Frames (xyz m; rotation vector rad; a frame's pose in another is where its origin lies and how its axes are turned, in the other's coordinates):
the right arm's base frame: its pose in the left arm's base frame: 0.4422 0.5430 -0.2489 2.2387 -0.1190 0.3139
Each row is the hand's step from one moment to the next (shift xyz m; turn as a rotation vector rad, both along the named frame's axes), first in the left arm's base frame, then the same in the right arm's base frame.
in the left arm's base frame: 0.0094 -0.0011 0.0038 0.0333 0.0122 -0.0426
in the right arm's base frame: 0.0100 0.0017 0.0003 0.0211 -0.0460 0.0226
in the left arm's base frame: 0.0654 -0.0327 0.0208 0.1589 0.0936 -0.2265
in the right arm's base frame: 0.0679 0.0238 0.0247 0.0951 -0.2595 0.0945
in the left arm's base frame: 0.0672 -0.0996 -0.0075 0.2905 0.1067 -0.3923
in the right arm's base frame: 0.0606 0.0447 0.0939 0.1783 -0.4172 0.2093
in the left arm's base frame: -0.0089 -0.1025 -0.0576 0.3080 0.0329 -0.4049
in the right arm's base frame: -0.0261 0.0236 0.1126 0.1902 -0.3832 0.2772
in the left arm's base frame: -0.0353 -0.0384 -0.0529 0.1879 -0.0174 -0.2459
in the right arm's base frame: -0.0489 -0.0085 0.0553 0.1155 -0.2092 0.1974
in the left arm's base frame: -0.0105 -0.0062 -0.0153 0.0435 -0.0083 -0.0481
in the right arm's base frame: -0.0143 -0.0055 0.0121 0.0290 -0.0391 0.0436
